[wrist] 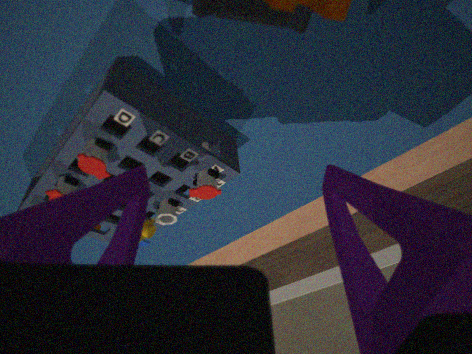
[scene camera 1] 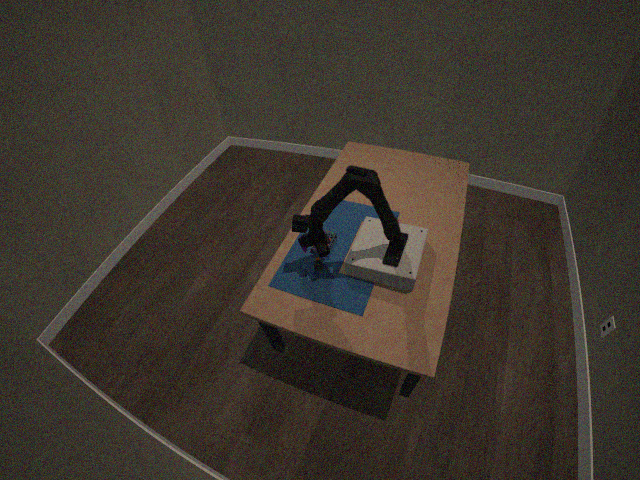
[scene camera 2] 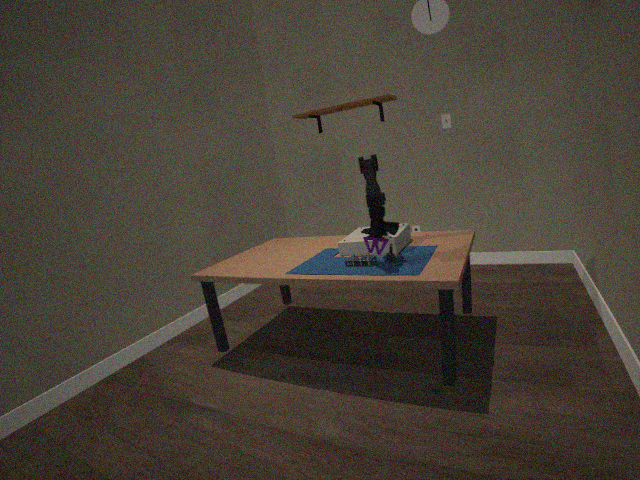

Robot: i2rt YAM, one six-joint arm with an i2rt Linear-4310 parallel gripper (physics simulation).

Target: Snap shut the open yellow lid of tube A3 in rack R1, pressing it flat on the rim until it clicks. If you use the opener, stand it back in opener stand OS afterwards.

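Frame: origin at the arm's base, x ahead, y left, z up, level; centimetres.
Seen in the pictures: gripper, between the fingertips: point(wrist: 235, 176) point(scene camera 1: 313, 248) point(scene camera 2: 374, 253); arm's base, origin of its link: point(scene camera 1: 395, 248).
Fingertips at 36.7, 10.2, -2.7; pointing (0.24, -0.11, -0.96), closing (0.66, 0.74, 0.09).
Note:
Offsets run from my fingertips to a thing's top centre, as dx, dy, dz. "*": to the spot under its first point. Level surfaces: height alone.
Rack R1 {-1.7, -8.4, +0.2} point(scene camera 1: 331, 238) point(scene camera 2: 360, 262) point(wrist: 170, 110) is a dark blue-grey block on the blue mat, at the left in the wrist view. The open tube rim {* +1.4, -7.3, -1.6} point(wrist: 166, 219) shows as a pale ring near the rack's labelled edge; its yellow lid {+0.4, -7.7, -0.1} point(wrist: 148, 228) stands swung out beside it. The row number is hard to read. My gripper point(scene camera 2: 375, 252) point(wrist: 235, 176) is open and empty, its purple fingers wide apart above the rack's level. The left finger hides part of the rack. An orange part {-5.3, +6.1, +3.1} point(wrist: 310, 6), seemingly the opener, stands in a dark holder {* -4.4, +4.8, -1.5} point(wrist: 250, 15) at the top edge.
Other tubes in the rack have red lids point(wrist: 93, 166) point(wrist: 205, 192). The blue mat {dz -5.5} point(scene camera 1: 336, 297) point(scene camera 2: 320, 267) lies on the wooden table {dz -5.8} point(scene camera 1: 413, 178) point(scene camera 2: 248, 264). The white base box point(scene camera 1: 382, 279) point(scene camera 2: 351, 248) carries the arm. The table edge point(wrist: 280, 227) runs past the rack in the wrist view.

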